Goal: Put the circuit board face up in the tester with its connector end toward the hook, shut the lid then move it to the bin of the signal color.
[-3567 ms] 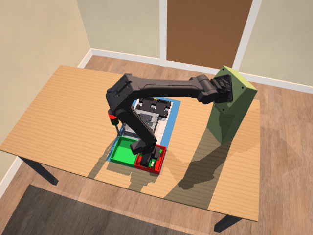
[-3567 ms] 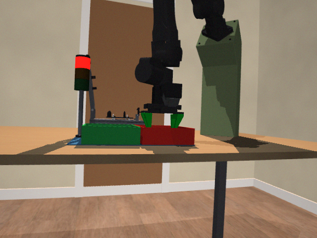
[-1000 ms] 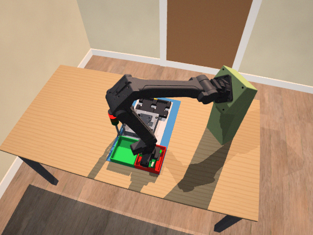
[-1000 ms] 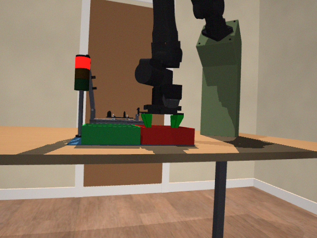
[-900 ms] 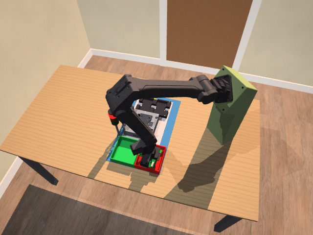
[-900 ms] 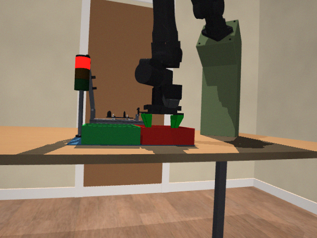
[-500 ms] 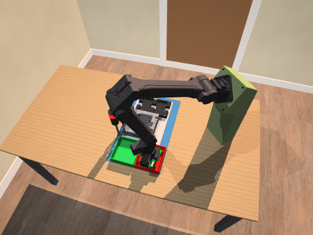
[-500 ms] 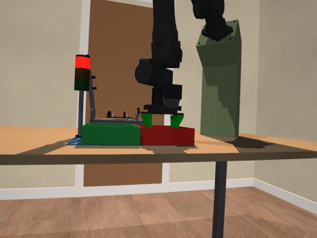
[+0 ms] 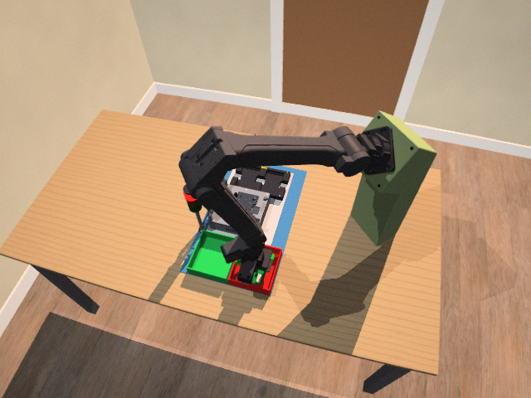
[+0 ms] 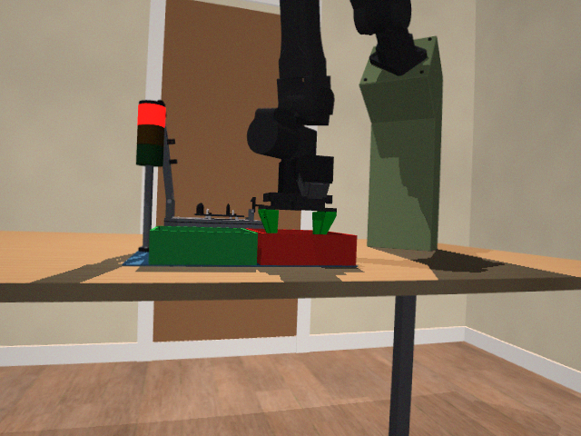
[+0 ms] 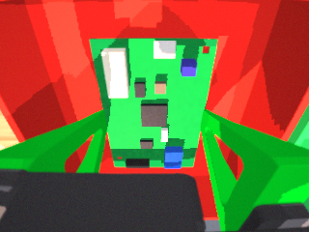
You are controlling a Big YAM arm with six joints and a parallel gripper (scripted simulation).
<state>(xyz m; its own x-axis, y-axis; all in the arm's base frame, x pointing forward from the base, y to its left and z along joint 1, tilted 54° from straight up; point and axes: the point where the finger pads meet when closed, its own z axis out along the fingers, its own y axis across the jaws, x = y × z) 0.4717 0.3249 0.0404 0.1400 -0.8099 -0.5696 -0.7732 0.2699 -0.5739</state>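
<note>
My hand is right at the red bin. Also, from my hand: green bin 150 mm ahead, 30 mm to the left; latch hook 70 mm ahead, 130 mm to the right, 70 mm above; green circuit board right at my hand.
</note>
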